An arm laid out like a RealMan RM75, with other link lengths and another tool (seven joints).
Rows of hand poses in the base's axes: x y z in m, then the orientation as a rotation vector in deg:
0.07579 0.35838 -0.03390 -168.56 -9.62 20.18
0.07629 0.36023 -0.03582 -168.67 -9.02 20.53
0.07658 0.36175 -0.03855 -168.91 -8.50 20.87
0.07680 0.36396 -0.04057 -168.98 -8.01 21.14
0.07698 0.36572 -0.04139 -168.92 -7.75 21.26
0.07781 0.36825 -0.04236 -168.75 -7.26 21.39
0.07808 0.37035 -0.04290 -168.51 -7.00 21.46
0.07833 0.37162 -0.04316 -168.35 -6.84 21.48
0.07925 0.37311 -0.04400 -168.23 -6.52 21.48
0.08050 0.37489 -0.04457 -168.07 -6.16 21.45
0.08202 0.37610 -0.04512 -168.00 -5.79 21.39
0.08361 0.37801 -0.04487 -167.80 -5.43 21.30
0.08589 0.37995 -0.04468 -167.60 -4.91 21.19
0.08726 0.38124 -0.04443 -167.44 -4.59 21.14
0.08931 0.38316 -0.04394 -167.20 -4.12 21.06
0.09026 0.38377 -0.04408 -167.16 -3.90 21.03
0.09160 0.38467 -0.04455 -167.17 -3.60 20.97
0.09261 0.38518 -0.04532 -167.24 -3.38 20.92
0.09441 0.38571 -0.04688 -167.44 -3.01 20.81
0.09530 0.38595 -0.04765 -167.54 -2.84 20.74
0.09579 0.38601 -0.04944 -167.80 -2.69 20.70
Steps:
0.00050 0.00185 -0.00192 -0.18 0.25 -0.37
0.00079 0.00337 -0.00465 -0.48 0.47 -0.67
0.00101 0.00558 -0.00667 -0.61 0.67 -0.97
0.00119 0.00734 -0.00749 -0.58 0.77 -1.14
0.00202 0.00987 -0.00846 -0.45 0.91 -1.48
0.00229 0.01197 -0.00900 -0.23 1.01 -1.66
0.00254 0.01324 -0.00926 -0.09 1.05 -1.78
0.00346 0.01473 -0.01010 0.02 1.09 -2.01
0.00471 0.01651 -0.01067 0.16 1.11 -2.26
0.00623 0.01772 -0.01122 0.22 1.10 -2.52
0.00782 0.01963 -0.01097 0.42 1.09 -2.79
0.01010 0.02157 -0.01078 0.60 1.08 -3.16
0.01147 0.02286 -0.01053 0.75 1.09 -3.39
0.01352 0.02478 -0.01004 0.97 1.10 -3.73
0.01447 0.02539 -0.01018 1.00 1.10 -3.89
0.01581 0.02629 -0.01065 0.99 1.07 -4.09
0.01682 0.02680 -0.01142 0.91 1.04 -4.24
0.01862 0.02733 -0.01298 0.71 0.97 -4.48
0.01951 0.02757 -0.01375 0.61 0.92 -4.59
0.02000 0.02763 -0.01554 0.35 0.86 -4.66

